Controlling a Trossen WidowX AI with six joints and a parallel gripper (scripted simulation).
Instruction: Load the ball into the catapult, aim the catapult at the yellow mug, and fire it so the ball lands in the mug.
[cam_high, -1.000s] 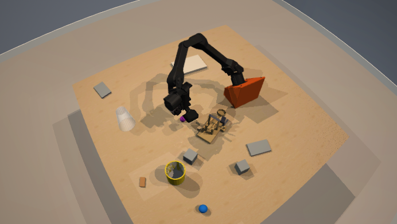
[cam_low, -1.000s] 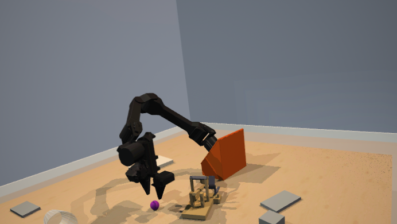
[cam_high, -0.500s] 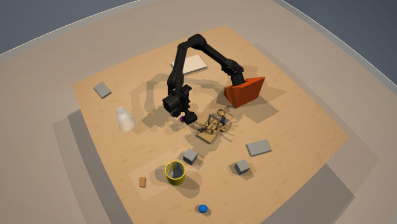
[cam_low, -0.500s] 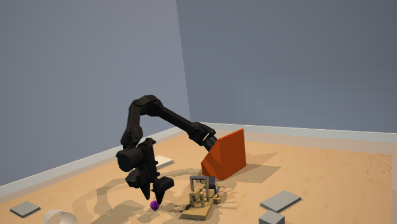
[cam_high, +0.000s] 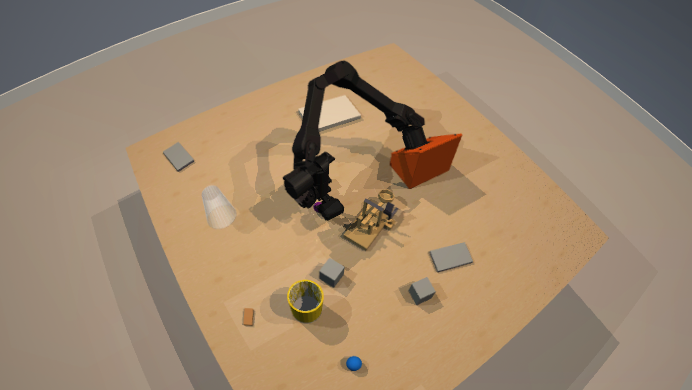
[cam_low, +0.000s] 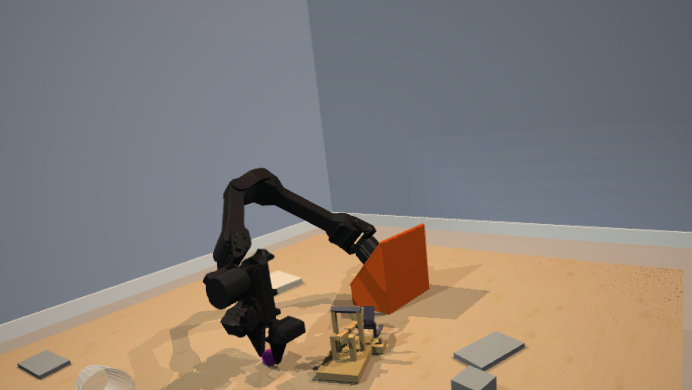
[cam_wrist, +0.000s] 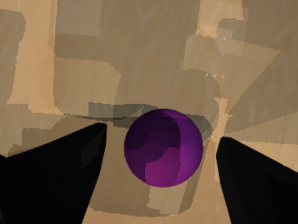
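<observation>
The wooden catapult is 140 mm behind my gripper tip, 120 mm to the left of it and 40 mm above it. Also, from my gripper tip: small orange block (330 mm ahead, 230 mm to the left, 10 mm below); purple ball (10 mm above); yellow mug (270 mm to the left, 180 mm ahead, 20 mm above).
</observation>
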